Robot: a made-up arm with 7 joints.
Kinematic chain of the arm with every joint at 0, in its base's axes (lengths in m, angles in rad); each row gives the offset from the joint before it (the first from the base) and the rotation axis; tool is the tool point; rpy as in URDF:
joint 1: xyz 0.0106 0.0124 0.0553 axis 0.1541 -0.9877 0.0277
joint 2: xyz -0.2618 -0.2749 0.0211 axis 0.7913 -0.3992 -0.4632
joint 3: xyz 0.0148 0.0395 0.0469 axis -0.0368 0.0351 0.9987
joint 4: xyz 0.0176 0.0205 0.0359 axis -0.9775 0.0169 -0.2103
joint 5: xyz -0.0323 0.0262 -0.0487 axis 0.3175 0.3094 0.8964
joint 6: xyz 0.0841 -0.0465 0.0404 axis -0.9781 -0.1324 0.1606
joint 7: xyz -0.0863 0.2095 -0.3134 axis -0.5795 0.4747 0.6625
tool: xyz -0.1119 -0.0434 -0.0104 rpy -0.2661 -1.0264 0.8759
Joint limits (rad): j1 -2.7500..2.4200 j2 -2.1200..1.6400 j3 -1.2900..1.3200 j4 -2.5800..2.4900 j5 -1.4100..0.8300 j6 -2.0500..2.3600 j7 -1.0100..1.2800
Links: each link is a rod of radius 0.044 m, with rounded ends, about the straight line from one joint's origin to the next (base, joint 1, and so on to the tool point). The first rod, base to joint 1, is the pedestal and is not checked.
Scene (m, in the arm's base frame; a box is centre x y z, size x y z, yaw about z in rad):
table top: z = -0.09
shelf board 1: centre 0.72 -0.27 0 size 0.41 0.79 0.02 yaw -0.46
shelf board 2: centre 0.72 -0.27 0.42 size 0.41 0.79 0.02 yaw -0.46
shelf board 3: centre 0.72 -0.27 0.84 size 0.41 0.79 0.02 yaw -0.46
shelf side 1: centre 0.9 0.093 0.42 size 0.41 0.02 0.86 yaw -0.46
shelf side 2: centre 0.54 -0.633 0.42 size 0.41 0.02 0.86 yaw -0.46
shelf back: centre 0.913 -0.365 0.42 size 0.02 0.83 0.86 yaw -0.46
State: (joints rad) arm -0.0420 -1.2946 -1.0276 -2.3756 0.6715 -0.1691 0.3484
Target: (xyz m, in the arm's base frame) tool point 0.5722 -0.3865 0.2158
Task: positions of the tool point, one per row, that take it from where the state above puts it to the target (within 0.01 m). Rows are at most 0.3 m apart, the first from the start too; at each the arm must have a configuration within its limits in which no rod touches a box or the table.
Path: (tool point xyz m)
1: -0.4374 0.1083 0.2211
2: -0.2691 0.1702 0.3621
3: -0.0387 0.1846 0.4423
4: 0.2108 0.1310 0.4440
5: 0.4226 0.0030 0.3776
6: 0.5489 -0.1829 0.2833
7: 0.5722 -0.3865 0.2158

